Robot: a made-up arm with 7 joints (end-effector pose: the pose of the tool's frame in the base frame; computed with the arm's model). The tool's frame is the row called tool. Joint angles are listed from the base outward.
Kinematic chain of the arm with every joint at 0, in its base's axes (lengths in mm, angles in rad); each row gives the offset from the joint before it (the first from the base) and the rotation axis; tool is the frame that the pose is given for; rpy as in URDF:
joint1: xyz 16 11 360 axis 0 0.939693 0.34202
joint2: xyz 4 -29 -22 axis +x
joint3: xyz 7 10 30 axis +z
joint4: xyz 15 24 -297 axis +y
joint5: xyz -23 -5 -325 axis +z
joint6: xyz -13 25 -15 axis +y
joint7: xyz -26 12 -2 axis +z
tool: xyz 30 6 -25 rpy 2.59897 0.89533 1.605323
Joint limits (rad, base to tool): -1.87..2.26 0..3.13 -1.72..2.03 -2.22..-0.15 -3.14..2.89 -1.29..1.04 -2.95..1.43
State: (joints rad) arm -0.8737 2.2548 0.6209 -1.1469 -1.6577 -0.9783 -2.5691
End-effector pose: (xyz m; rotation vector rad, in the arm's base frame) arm -0.0816 0.1264 0.8965 0.3829 -0.1045 0.9169
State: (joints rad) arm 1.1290 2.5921 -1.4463 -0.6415 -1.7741 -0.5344 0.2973
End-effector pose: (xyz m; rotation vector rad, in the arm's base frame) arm 0.1618 0.5126 0.5576 0.2838 -0.1373 2.2013
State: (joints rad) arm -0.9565 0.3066 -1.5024 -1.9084 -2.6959 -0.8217 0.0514
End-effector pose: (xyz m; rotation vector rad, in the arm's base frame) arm 0.1498 -0.3245 0.1507 -0.3337 1.9994 -0.4403
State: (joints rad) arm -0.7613 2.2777 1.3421 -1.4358 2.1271 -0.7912 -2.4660
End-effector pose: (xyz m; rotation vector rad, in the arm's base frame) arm -0.2348 0.0018 0.8088 0.4425 0.7301 -2.9595
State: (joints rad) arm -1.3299 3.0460 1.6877 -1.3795 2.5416 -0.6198 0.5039
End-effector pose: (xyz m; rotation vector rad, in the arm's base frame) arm -0.4723 -0.2191 0.3997 0.4928 -2.2409 -1.2209
